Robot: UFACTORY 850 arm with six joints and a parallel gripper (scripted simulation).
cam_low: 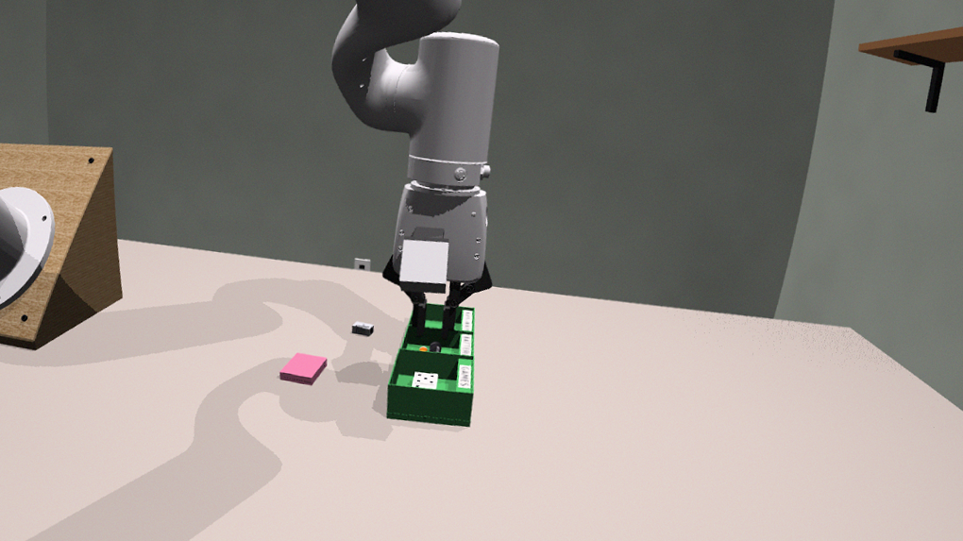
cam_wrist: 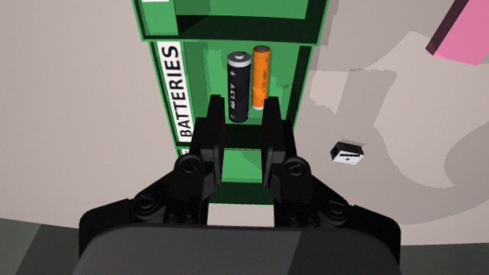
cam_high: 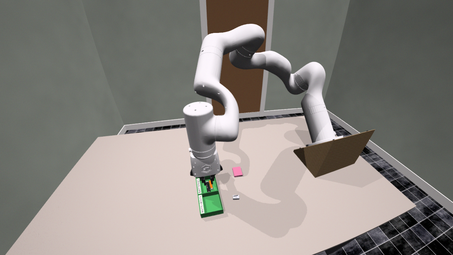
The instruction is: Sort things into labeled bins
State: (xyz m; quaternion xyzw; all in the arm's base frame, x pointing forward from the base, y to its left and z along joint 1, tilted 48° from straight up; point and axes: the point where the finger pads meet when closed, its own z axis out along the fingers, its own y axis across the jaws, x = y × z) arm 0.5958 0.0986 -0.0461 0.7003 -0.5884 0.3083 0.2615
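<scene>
Now: the black battery 5 cm below my hand. From my hand the other things lie so: orange battery (1 cm behind, 1 cm to the right, 5 cm below); then pink block (13 cm behind, 7 cm to the right, 6 cm below); then pencil sharpener (10 cm behind, 6 cm to the left, 5 cm below).
</scene>
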